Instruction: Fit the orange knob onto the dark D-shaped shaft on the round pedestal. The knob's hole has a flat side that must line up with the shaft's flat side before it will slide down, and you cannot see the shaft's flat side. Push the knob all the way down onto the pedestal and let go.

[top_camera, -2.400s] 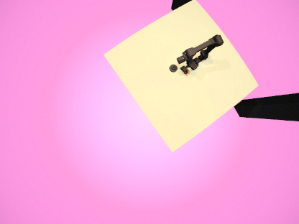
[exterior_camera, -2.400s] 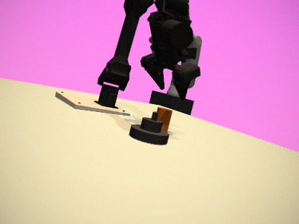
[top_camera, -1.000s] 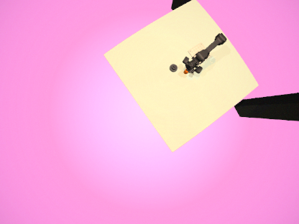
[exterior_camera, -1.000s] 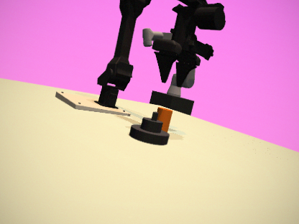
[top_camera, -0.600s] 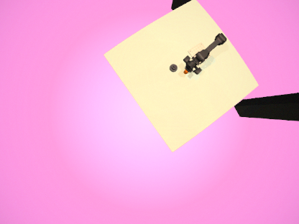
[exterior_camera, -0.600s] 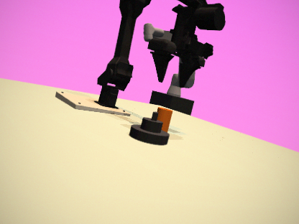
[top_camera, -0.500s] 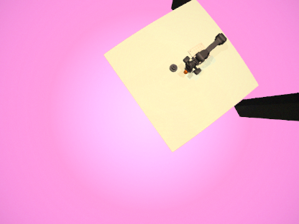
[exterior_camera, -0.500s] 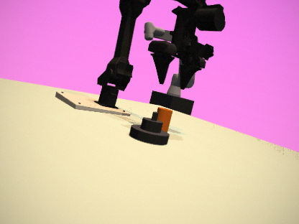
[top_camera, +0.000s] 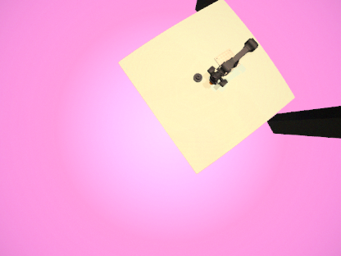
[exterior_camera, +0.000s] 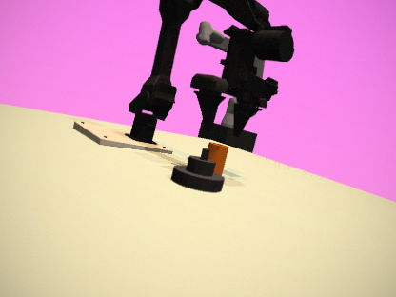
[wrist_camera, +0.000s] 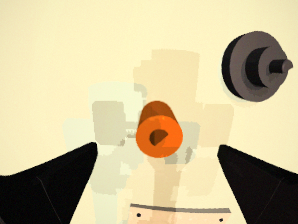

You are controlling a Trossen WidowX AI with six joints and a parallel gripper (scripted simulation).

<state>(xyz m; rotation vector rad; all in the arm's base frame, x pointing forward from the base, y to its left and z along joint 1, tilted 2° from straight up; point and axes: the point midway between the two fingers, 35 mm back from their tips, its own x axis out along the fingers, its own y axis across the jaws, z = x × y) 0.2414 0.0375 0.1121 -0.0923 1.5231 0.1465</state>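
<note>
My gripper tip is now 5 cm above the orange knob. Also, from my gripper tip: dark pedestal 11 cm to the right, 9 cm ahead, 5 cm below.
</note>
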